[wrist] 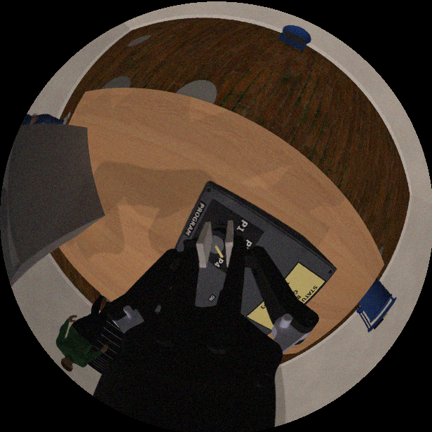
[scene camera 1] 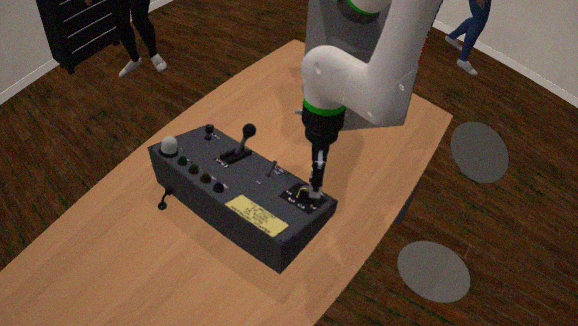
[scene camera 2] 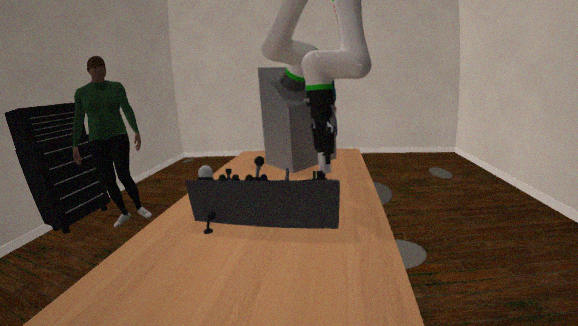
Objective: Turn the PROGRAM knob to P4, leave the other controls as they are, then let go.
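Pixels of known places: gripper, fingertip midpoint: [scene camera 1: 314, 192] [scene camera 2: 324, 171]; arm's base, origin of the base link: [scene camera 1: 358, 5] [scene camera 2: 291, 83].
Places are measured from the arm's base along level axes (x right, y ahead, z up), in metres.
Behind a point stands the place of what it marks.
The PROGRAM knob [scene camera 1: 303, 193] @[x -0.227, y 0.483, z -0.336 m] [wrist: 217, 242] is dark and round with a grey cap, near one end of the dark control box [scene camera 1: 225, 229] @[x -0.133, y 0.678, z -0.410 m] [scene camera 2: 265, 205] @[x -0.097, y 0.683, z -0.376 m] [wrist: 210, 190]. In the wrist view its yellow pointer line [wrist: 219, 251] points at the P4 label [wrist: 219, 262]. My gripper [scene camera 1: 314, 192] @[x -0.241, y 0.456, z -0.342 m] [scene camera 2: 325, 167] @[x -0.241, y 0.456, z -0.342 m] [wrist: 219, 230] points down, with one light pad on each side of the knob, and is shut on it. The P1 label [wrist: 243, 225] shows beside the fingers. The pads hide part of the knob's rim, and one label beside P1 is partly hidden.
On the box stand a small toggle [scene camera 1: 272, 168] @[x -0.105, y 0.475, z -0.345 m], a ball-topped lever [scene camera 1: 248, 131] @[x 0.013, y 0.456, z -0.300 m], a small black control [scene camera 1: 209, 131] @[x 0.127, y 0.516, z -0.336 m], a white dome [scene camera 1: 169, 145] @[x 0.108, y 0.673, z -0.271 m], several round buttons and a yellow label sheet [scene camera 1: 257, 215] @[x -0.209, y 0.628, z -0.311 m]. A thin black hook [scene camera 1: 163, 200] @[x 0.085, y 0.751, z -0.433 m] [scene camera 2: 210, 222] @[x 0.085, y 0.748, z -0.429 m] sticks out from its side.
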